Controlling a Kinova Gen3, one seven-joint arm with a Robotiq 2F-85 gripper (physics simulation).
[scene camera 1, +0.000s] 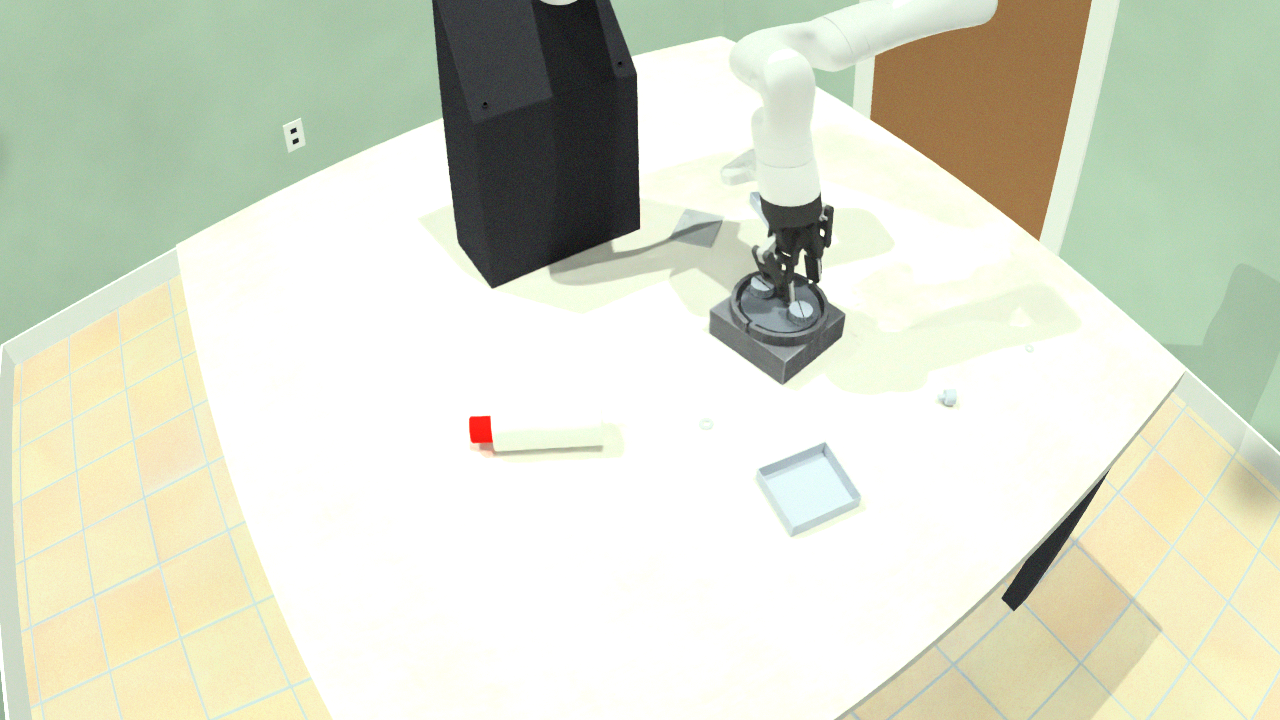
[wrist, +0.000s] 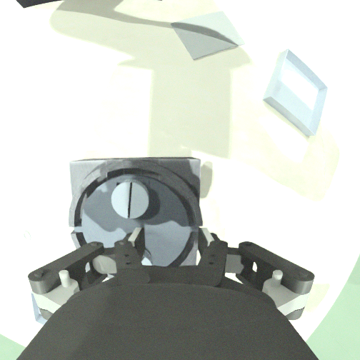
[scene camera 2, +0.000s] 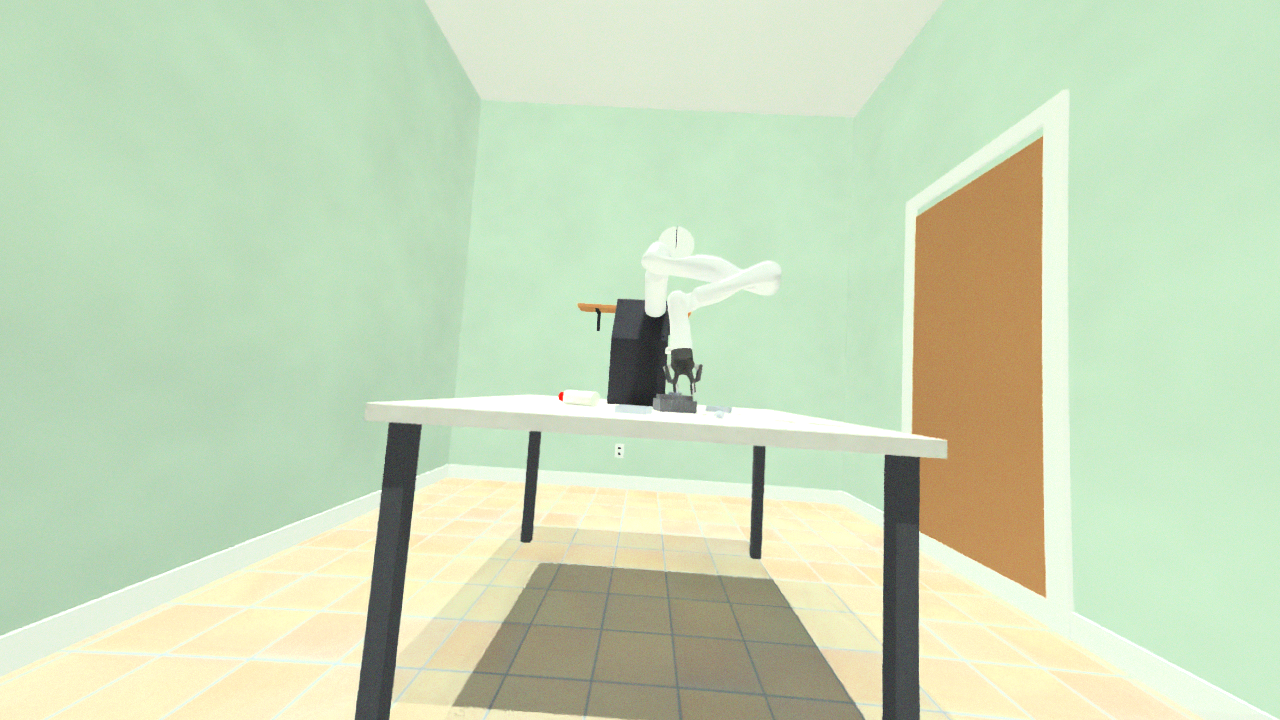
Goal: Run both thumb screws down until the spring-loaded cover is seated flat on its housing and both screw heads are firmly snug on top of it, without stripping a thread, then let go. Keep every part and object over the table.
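Frame: origin at the arm's base, x back, y right, z up, level; metres.
Where they show: gripper, fingertip midpoint: [scene camera 1: 801, 290] [scene camera 2: 684, 395]; arm's base, link origin: [scene camera 2: 655, 309].
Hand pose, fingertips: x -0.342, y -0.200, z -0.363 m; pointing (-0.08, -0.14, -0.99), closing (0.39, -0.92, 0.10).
Things, the pixels of their top centre, and the offset from my fingertips. "*": a spot on its surface instead. Level surfaces: height alone.
- dark square housing, top centre: [scene camera 1: 781, 301] [scene camera 2: 674, 395] dy +0.033, dx -0.007, dz -0.002 m
- round grey cover, top centre: [scene camera 1: 781, 302] dy +0.033, dx -0.007, dz -0.004 m
- slotted screw head, surface spot: [scene camera 1: 761, 285] * dy +0.049, dx +0.017, dz +0.008 m
- shallow tray, top centre: [scene camera 1: 810, 482] [scene camera 2: 634, 405] dy +0.109, dx -0.248, dz -0.038 m
- red-capped white bottle, top centre: [scene camera 1: 532, 411] [scene camera 2: 578, 390] dy +0.362, dx -0.066, dz -0.008 m
- table, surface height: dz -0.058 m
- small loose screw, top centre: [scene camera 1: 948, 391] dy -0.127, dx -0.200, dz -0.038 m
- ring, top centre: [scene camera 1: 706, 423] dy +0.176, dx -0.110, dz -0.056 m
- flat grey plate, top centre: [scene camera 1: 697, 226] dy +0.041, dx +0.233, dz -0.055 m
The dark square housing [scene camera 1: 750, 345] [wrist: 82, 172] stands on the table, with the round grey cover [scene camera 1: 775, 318] [wrist: 167, 207] inside its raised ring. One slotted screw head [scene camera 1: 761, 285] [wrist: 130, 200] is uncovered in the wrist view. The other screw head [scene camera 1: 801, 311] [wrist: 146, 257] is mostly hidden behind my left finger in the wrist view. Both heads stand above the cover; whether the cover is flat cannot be told. My gripper [scene camera 1: 802, 281] [scene camera 2: 683, 390] [wrist: 171, 237] is partly open and empty, pointing down above the cover near the second screw.
A shallow tray [scene camera 1: 793, 526] and a red-capped white bottle [scene camera 1: 547, 434] lie on the table [scene camera 1: 537, 582]. A small loose screw [scene camera 1: 948, 396] and a ring [scene camera 1: 706, 416] lie near the housing. A flat grey plate [scene camera 1: 698, 228] [wrist: 207, 37] is beside the black base [scene camera 1: 546, 170]. Another tray [wrist: 290, 116] lies behind.
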